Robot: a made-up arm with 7 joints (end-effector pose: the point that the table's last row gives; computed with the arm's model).
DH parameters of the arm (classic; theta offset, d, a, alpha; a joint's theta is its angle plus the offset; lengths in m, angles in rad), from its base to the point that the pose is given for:
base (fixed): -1.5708 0.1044 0 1.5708
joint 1: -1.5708 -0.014 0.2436 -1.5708
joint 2: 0 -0.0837 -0.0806 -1.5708
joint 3: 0 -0.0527 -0.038 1.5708
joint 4: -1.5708 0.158 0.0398 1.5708
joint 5: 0 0.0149 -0.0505 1.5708
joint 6: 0 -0.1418 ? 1.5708
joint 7: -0.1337 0 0.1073 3.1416
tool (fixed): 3.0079 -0.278 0 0
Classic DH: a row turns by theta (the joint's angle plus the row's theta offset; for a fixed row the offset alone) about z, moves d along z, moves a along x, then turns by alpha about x.
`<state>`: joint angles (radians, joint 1 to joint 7).
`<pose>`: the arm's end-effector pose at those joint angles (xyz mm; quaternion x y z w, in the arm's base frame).
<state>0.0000 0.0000 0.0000 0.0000 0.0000 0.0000 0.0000</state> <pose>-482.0 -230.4 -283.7 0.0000 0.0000 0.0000 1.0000</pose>
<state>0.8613 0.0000 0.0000 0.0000 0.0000 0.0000 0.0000</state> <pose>-482.0 -444.5 26.4 -0.4175 0.0000 0.0000 0.9087</pose>
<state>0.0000 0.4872 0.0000 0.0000 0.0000 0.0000 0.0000</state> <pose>-356.7 -230.4 -499.1 0.0000 -0.2412 0.0000 0.9705</pose>
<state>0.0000 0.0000 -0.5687 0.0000 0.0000 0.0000 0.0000</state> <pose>-482.0 -302.2 -79.1 -0.2805 0.0000 0.0000 0.9598</pose>
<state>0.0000 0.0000 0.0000 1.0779 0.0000 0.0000 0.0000</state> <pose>-16.7 -230.4 -535.7 0.0000 -0.5132 0.0000 0.8582</pose>
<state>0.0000 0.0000 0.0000 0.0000 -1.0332 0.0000 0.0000</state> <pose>-419.2 192.4 -283.7 0.0000 0.0000 -0.4939 0.8695</pose>
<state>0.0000 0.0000 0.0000 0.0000 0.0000 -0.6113 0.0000</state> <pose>-240.3 -230.4 -493.9 0.0000 -0.3009 0.0000 0.9537</pose>
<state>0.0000 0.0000 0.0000 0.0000 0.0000 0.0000 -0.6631</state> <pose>-450.7 -292.8 -283.7 0.0000 0.0000 0.3255 0.9455</pose>
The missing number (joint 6, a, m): 0.3477
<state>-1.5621 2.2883 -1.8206 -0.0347 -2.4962 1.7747 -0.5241</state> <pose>178.4 228.4 682.2 -0.2841 0.6601 0.6223 0.3103</pose>
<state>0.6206 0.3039 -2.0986 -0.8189 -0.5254 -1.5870 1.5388</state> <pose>-298.3 107.3 347.2 -0.5092 -0.8283 0.2209 0.0766</pose>
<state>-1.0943 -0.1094 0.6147 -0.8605 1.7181 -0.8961 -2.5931</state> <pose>-240.9 448.0 136.0 0.0735 0.9553 -0.0616 0.2795</pose>
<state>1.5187 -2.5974 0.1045 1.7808 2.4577 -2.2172 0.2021</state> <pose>-253.6 -171.8 -309.3 0.4741 -0.0892 0.1163 0.8682</pose>
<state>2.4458 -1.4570 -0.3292 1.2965 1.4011 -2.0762 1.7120</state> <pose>75.4 -518.0 131.0 -0.2203 -0.0047 -0.1758 0.9595</pose>
